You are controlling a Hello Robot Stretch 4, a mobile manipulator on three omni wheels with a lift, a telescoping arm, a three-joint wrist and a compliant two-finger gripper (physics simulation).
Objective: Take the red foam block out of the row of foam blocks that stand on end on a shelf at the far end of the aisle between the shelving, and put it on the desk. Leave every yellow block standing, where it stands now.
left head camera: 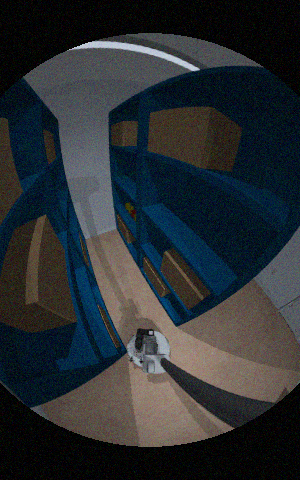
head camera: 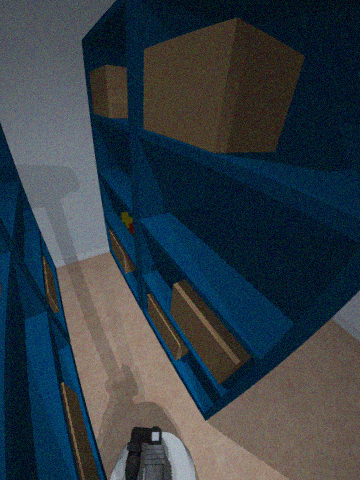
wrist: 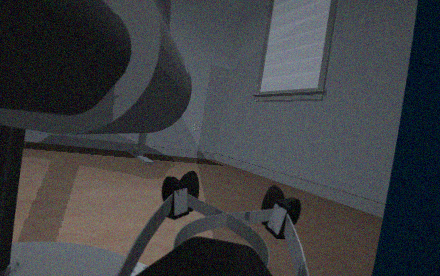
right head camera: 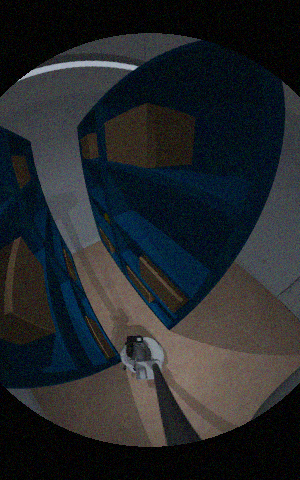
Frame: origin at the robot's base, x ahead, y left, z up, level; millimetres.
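Seen in the pictures: gripper, fingertip midpoint: [left head camera: 135, 362] [wrist: 231, 194] [right head camera: 129, 370].
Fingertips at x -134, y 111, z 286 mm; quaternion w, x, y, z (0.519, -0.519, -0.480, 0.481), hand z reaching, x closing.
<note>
A point is followed by its place in that frame.
The red foam block [head camera: 131, 228] [left head camera: 133, 215] shows as a small red patch at the near end of the row, low in the far bay of the right shelving. The yellow blocks [head camera: 126, 218] {z 596, x 1609, y 348 mm} [left head camera: 130, 207] {z 588, x 1598, y 318 mm} [right head camera: 107, 217] {z 590, x 1597, y 339 mm} show beside it, farther along; they are too small to count, and red is not clear in the right head view. My gripper [wrist: 231, 194] {z 285, x -134, y 111 mm} is open and empty in the wrist view, with its two dark fingertips well apart. It is far from the row, close above the robot's base. The desk top does not show; a thin leg with a pale foot [wrist: 145, 159] stands behind.
Blue shelving [head camera: 135, 105] {z 1506, x 1013, y 143 mm} [left head camera: 143, 120] {z 1633, x 1012, y 142 mm} with brown boxes lines the right of the aisle. The left shelving [head camera: 37, 340] {z 506, x 519, y 630 mm} [left head camera: 87, 295] {z 506, x 395, y 538 mm} stands close to the base's left side. A pale wall [head camera: 50, 125] {z 1337, x 1700, y 902 mm} closes the far end. Blue shelving [wrist: 410, 150] {z 349, x -53, y 215 mm} also shows at the wrist view's right edge.
</note>
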